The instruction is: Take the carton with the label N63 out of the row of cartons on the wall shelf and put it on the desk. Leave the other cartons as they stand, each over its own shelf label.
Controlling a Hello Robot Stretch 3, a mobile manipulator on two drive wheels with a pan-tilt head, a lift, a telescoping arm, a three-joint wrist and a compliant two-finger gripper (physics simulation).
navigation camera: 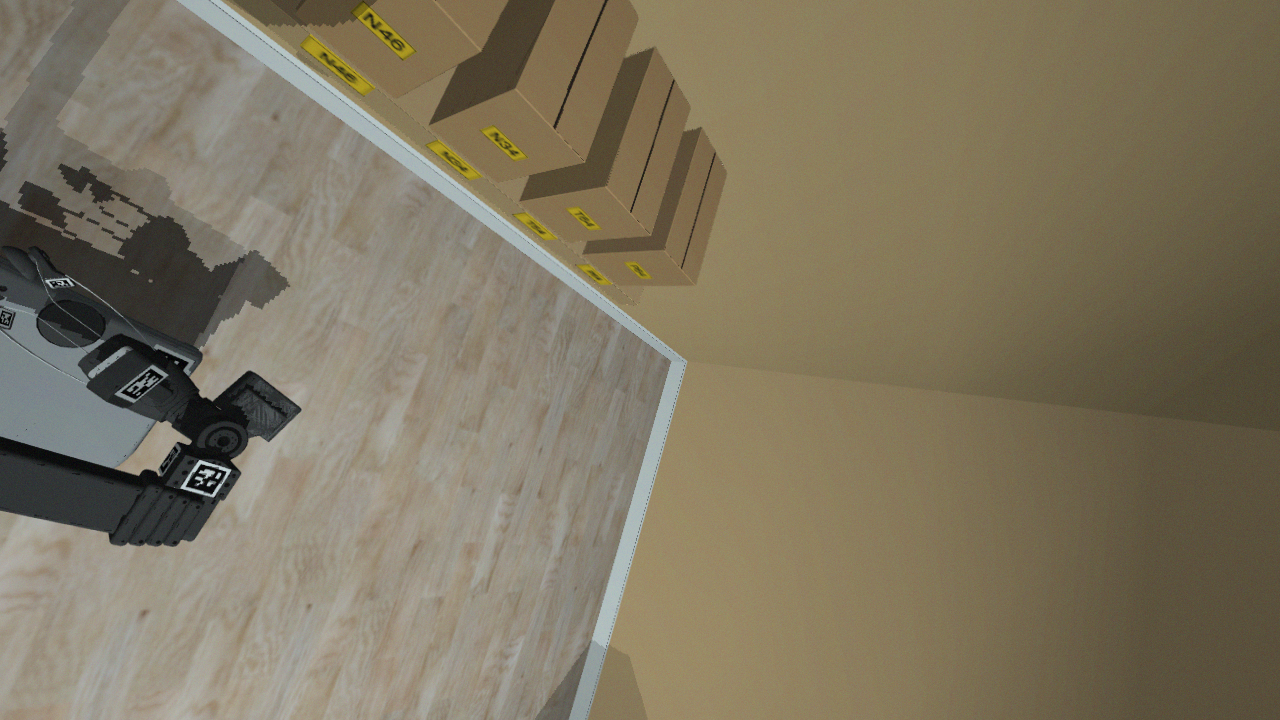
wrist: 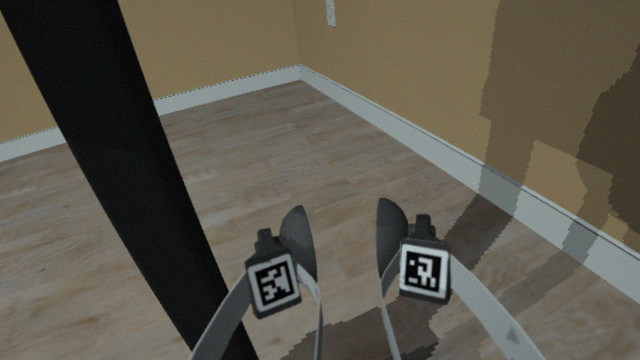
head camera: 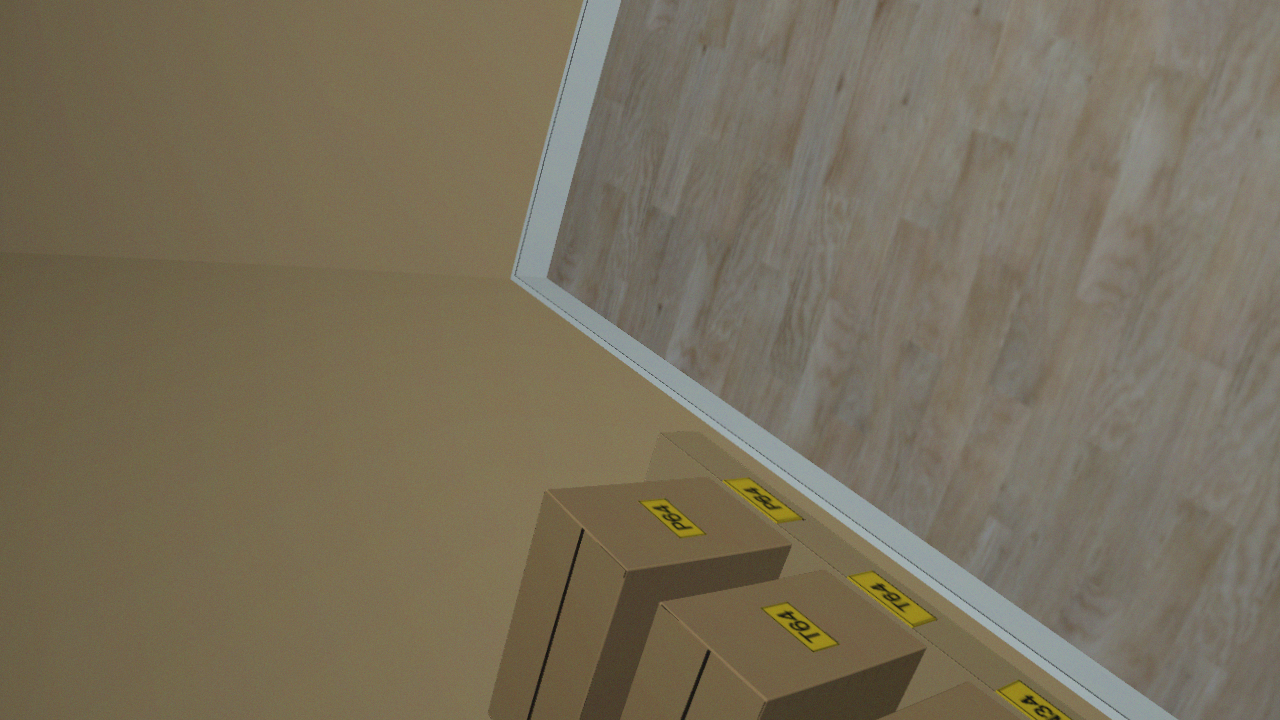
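Seen in the pictures: gripper, fingertip midpoint: (wrist: pixel 343 229); robot's base at its link origin: (navigation camera: pixel 71 321).
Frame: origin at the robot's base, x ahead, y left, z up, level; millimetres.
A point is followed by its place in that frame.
The label N63 and the desk do not show in these views. Cartons P64 (head camera: pixel 617 528) @(y -487, x 478, z 816 mm) (navigation camera: pixel 664 268) @(y -488, x 479, z 814 mm), T64 (head camera: pixel 859 617) @(y -327, x 451, z 693 mm) (navigation camera: pixel 622 217) @(y -342, x 454, z 826 mm) and N34 (head camera: pixel 962 704) @(y -213, x 433, z 698 mm) (navigation camera: pixel 541 152) @(y -199, x 430, z 797 mm) stand in a row on the wall shelf (head camera: pixel 827 548) @(y -413, x 461, z 645 mm) (navigation camera: pixel 398 111) @(y -81, x 404, z 655 mm), each over its matching shelf label. Carton N46 (navigation camera: pixel 434 55) @(y -50, x 404, z 786 mm) stands beside N34 in the navigation view, over its label, its upper part cut off. My gripper (wrist: pixel 343 229) @(y 93, x 37, z 443 mm) is open and empty, its two fingers apart above the floor. In the navigation view it is at the left edge, partly cut off, away from the cartons.
Part of one more carton shows at the top left of the navigation view, in shadow. A white baseboard (head camera: pixel 698 394) @(y -1169, x 838, z 40 mm) (navigation camera: pixel 501 228) @(y -586, x 739, z 50 mm) (wrist: pixel 395 127) @(y 958, x 478, z 47 mm) meets the walls at a room corner. A black post-like part (wrist: pixel 115 150) crosses the left of the wrist view. Shadows lie on floor and wall.
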